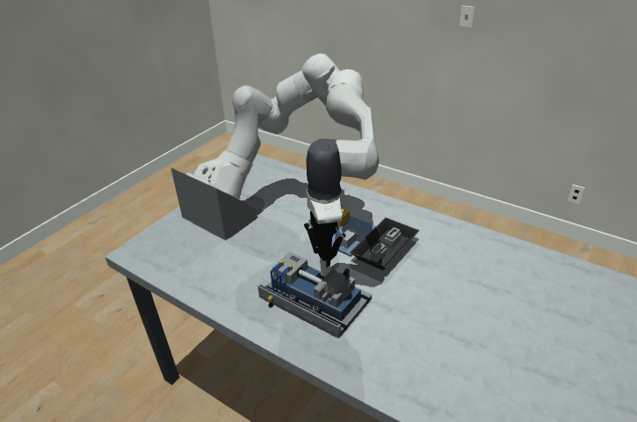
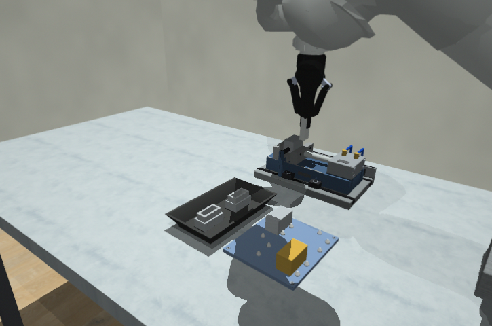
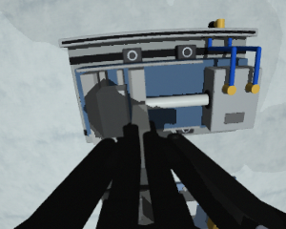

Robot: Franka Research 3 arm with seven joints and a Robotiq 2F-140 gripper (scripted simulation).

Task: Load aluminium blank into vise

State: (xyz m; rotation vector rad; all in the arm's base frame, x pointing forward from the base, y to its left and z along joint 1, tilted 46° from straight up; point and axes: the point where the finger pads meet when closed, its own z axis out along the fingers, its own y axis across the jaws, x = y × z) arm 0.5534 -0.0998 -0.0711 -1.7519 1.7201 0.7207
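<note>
My gripper is now 60 mm short of the fixed jaw and 80 mm above it. The rest, counted from my hand: brass blank 190 mm behind, 360 mm to the left, 130 mm below.
</note>
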